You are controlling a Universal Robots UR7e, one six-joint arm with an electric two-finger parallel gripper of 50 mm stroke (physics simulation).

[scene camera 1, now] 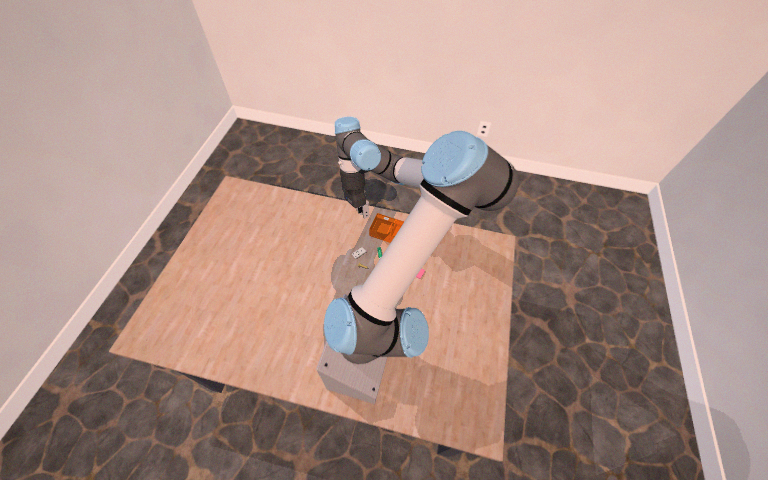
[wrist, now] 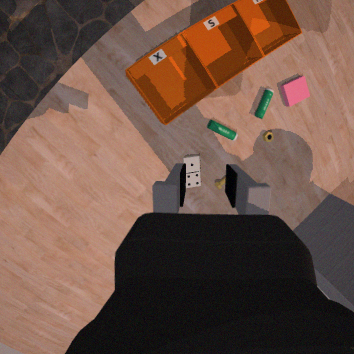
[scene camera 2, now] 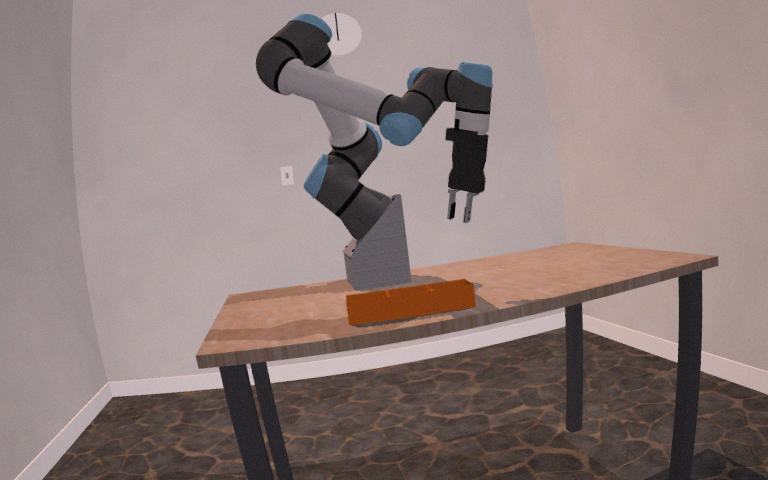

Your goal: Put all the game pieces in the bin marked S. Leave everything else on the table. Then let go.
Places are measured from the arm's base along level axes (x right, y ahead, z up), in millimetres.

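Pixels of known places: gripper, fingertip midpoint: (scene camera 1: 363, 214) (wrist: 205, 177) (scene camera 2: 458, 220); arm's base at its link origin: (scene camera 2: 374, 219).
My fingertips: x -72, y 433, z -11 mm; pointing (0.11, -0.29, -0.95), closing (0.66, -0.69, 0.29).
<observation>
For each thing: its top centre in the pictures, then the offset to it from my fingertips. "spot": a spot on its surface instead. Level surfaces: height alone.
- white domino with black dots, top centre: (wrist: 192, 172) (scene camera 1: 358, 252) dz -162, dx -11, dy -60 mm
- bin marked S at its top centre: (wrist: 225, 43) (scene camera 2: 408, 290) (scene camera 1: 403, 230) dz -123, dx +145, dy +43 mm
- orange three-part bin row at a spot on its surface: (scene camera 2: 410, 304) spot: dz -144, dx +157, dy +83 mm
- bin marked X at a spot on its surface: (wrist: 167, 87) spot: dz -162, dx +56, dy +54 mm
- brass nut at its top centre: (wrist: 269, 136) dz -161, dx +121, dy -121 mm
- yellowish bolt-like piece at its top centre: (wrist: 226, 181) (scene camera 1: 362, 265) dz -156, dx +16, dy -114 mm
- pink block at its top centre: (wrist: 297, 90) (scene camera 1: 416, 271) dz -159, dx +216, dy -102 mm
- table at its surface level: dz -169 mm
A white domino with black dots (scene camera 1: 359, 253) (wrist: 192, 171) lies flat on the table, outside the bins. The bin marked S (wrist: 210, 46) is the middle compartment of an orange three-part bin row (scene camera 2: 410, 304); no piece can be made out in its visible part. My gripper (scene camera 1: 363, 211) (scene camera 2: 459, 213) (wrist: 205, 177) is open and empty, high above the table. In the wrist view the domino shows between the fingers, close to the left one, but far below them. The arm hides part of the bin row in the first scene view.
The bin marked X (wrist: 167, 87) is the near end compartment. Two green batteries (wrist: 222, 130) (wrist: 264, 104), a brass nut (wrist: 269, 136), a yellowish bolt-like piece (scene camera 1: 363, 266) (wrist: 220, 183) and a pink block (scene camera 1: 420, 273) (wrist: 295, 91) lie on the table (scene camera 1: 226, 271).
</observation>
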